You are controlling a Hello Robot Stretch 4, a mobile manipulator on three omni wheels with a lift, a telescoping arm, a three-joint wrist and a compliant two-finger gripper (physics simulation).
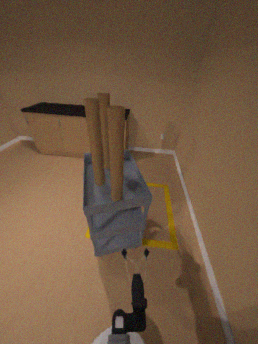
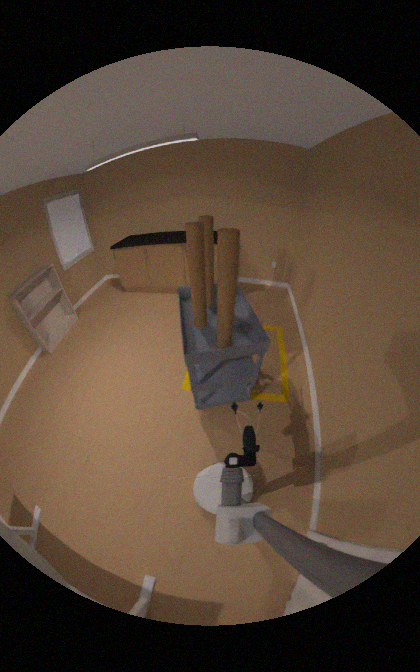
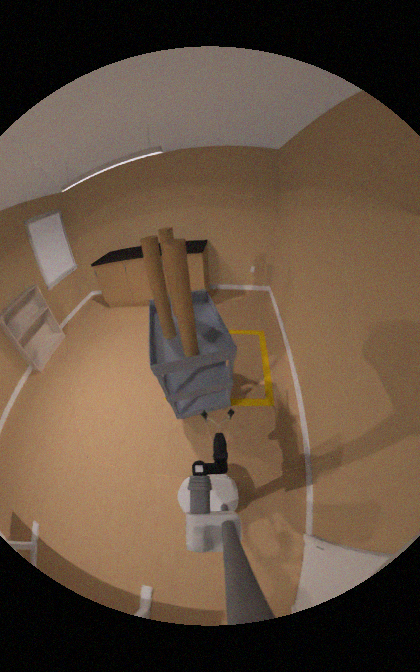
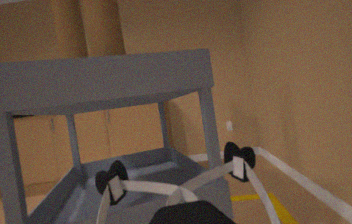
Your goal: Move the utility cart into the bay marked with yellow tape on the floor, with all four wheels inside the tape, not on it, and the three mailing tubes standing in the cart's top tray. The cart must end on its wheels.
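Observation:
The blue-grey utility cart [image 1: 117, 207] [image 2: 225, 356] [image 3: 195, 363] [image 4: 110, 82] stands upright, slightly angled. Three brown mailing tubes [image 1: 116, 150] [image 2: 227, 287] [image 3: 181, 295] [image 4: 104, 27] stand in its top tray, leaning a little. The yellow tape [image 1: 171, 215] [image 2: 284, 365] [image 3: 267, 367] [image 4: 282, 207] shows to the cart's right, with a bit at its near left. The cart's near end covers part of the near tape line; its wheels are hidden. My gripper [image 1: 135, 253] [image 2: 247, 406] [image 3: 217, 414] [image 4: 175, 163] is open and empty, in front of the cart's near end, towards its right side.
A cabinet with a black top [image 1: 60, 132] [image 2: 150, 270] [image 3: 120, 285] stands at the back wall behind the cart. A shelf unit [image 2: 30, 327] [image 3: 21, 346] stands at the left wall. White skirting [image 1: 197, 225] [image 2: 311, 380] [image 3: 298, 380] runs along the right wall, beyond the tape.

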